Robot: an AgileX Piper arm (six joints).
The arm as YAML. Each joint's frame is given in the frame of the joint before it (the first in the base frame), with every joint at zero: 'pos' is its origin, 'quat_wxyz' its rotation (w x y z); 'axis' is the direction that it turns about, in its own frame. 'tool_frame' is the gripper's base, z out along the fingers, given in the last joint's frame.
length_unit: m
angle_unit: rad
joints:
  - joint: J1
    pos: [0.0, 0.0, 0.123]
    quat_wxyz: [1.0, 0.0, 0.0, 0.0]
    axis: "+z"
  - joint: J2
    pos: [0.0, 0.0, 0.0]
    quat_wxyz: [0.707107, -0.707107, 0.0, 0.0]
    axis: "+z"
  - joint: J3
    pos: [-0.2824, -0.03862, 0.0]
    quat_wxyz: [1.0, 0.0, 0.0, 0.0]
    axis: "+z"
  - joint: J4
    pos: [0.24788, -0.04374, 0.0]
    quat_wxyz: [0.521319, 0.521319, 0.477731, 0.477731]
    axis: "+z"
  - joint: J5
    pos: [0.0, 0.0, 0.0]
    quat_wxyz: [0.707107, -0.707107, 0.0, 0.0]
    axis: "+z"
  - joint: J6
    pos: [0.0, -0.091, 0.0]
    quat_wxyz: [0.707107, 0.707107, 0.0, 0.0]
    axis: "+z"
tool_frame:
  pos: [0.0, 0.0, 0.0]
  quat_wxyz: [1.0, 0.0, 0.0, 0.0]
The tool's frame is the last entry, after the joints.
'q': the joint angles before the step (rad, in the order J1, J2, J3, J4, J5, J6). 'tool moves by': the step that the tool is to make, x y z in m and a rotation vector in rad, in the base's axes. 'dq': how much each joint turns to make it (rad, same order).
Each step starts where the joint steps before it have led.
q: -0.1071, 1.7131, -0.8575, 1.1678, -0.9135, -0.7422
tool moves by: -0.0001, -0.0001, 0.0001, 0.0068, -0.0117, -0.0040
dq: -0.0001, 0.0000, 0.0001, -0.0001, -0.0018, 0.0141
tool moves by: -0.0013, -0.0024, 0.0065, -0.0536, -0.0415, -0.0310
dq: 0.0002, 0.0000, -0.0022, -0.0266, -0.0697, 0.0224
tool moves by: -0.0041, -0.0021, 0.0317, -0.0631, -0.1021, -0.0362
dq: -0.0003, -0.0554, -0.0331, -0.0103, -0.0638, -0.0092
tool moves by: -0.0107, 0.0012, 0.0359, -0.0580, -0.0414, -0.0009
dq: 0.0002, -0.0903, -0.0245, 0.0002, -0.0001, -0.0860
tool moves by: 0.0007, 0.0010, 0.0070, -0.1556, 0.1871, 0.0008
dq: 0.0002, -0.0085, -0.0090, -0.0295, -0.0001, -0.2398
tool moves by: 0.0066, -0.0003, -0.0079, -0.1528, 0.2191, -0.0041
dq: -0.0024, 0.0323, -0.0001, -0.0368, -0.0045, -0.2234
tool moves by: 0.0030, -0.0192, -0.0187, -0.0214, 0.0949, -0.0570
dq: -0.0570, 0.0580, 0.0000, -0.0063, -0.0009, -0.0442
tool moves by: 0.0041, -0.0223, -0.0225, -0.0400, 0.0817, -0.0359
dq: -0.0681, 0.0778, 0.0002, -0.0634, -0.0112, 0.0001
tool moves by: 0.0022, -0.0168, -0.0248, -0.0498, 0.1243, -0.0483
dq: -0.0446, 0.0810, -0.0004, -0.0267, -0.0326, -0.0615
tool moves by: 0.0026, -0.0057, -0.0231, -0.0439, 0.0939, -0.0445
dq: -0.0074, 0.0768, 0.0003, 0.0020, -0.0617, -0.0480
